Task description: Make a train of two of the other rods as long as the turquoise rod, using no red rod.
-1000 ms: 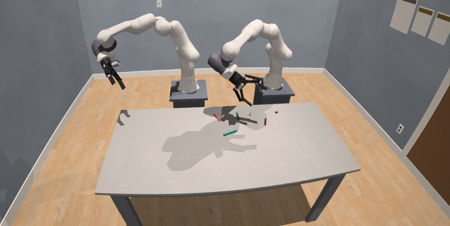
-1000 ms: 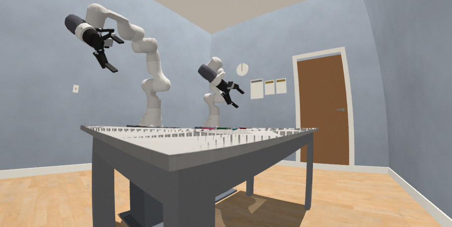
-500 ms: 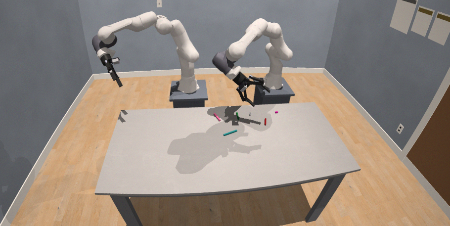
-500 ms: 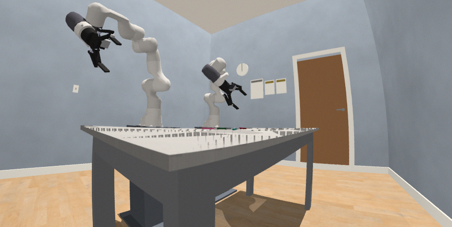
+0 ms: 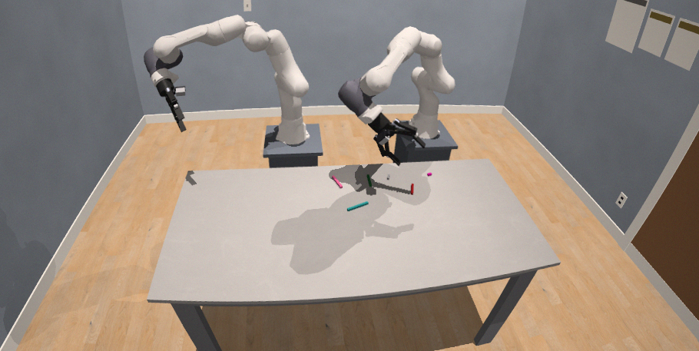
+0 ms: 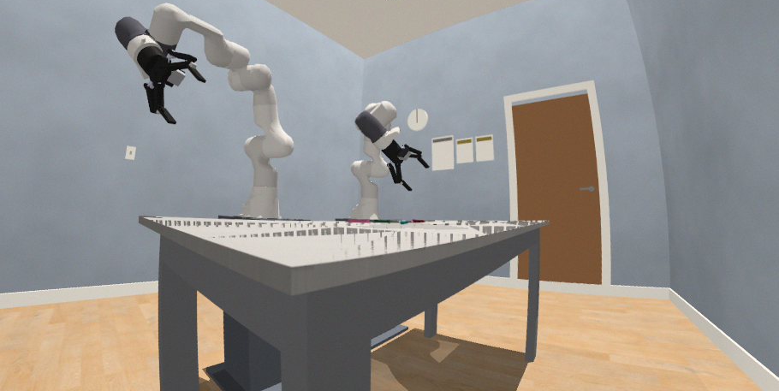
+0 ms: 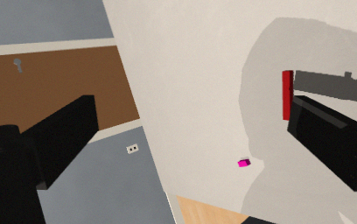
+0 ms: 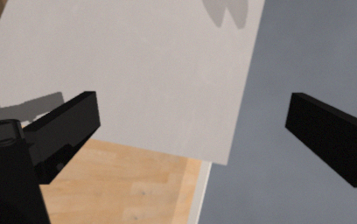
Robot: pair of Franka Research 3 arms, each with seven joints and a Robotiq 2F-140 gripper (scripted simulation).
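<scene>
My left gripper is now 210 mm above the magenta rod, 170 mm to the right of it and 120 mm past it. The rest, counted from my left hand: grey rod 210 mm below, 120 mm behind, 40 mm to the right; then green rod 210 mm below, 140 mm to the right, 100 mm behind; then red rod 210 mm below, 40 mm to the left, 20 mm behind.
</scene>
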